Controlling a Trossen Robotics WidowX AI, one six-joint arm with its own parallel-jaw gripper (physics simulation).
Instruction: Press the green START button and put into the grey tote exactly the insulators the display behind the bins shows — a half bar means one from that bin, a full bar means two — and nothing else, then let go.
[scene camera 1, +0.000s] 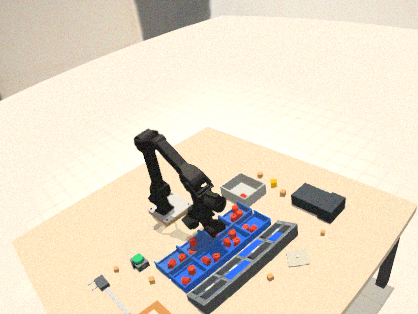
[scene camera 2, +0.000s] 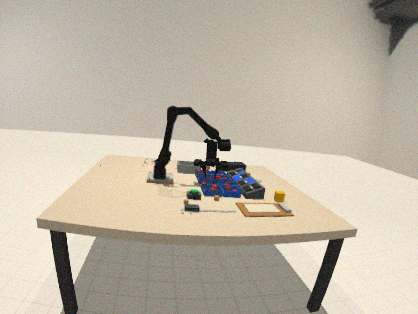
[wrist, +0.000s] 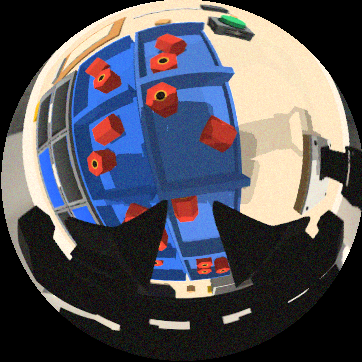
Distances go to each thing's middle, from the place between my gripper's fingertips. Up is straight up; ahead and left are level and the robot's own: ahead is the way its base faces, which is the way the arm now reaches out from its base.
Scene:
The display (wrist: 68, 130) is 190 mm ahead of my hand and 30 mm to the right of it. From my hand the other things lie so: dark box (scene camera 1: 327, 206) (240 mm ahead, 370 mm to the left); grey tote (scene camera 1: 254, 189) (70 mm behind, 290 mm to the left, 10 mm below).

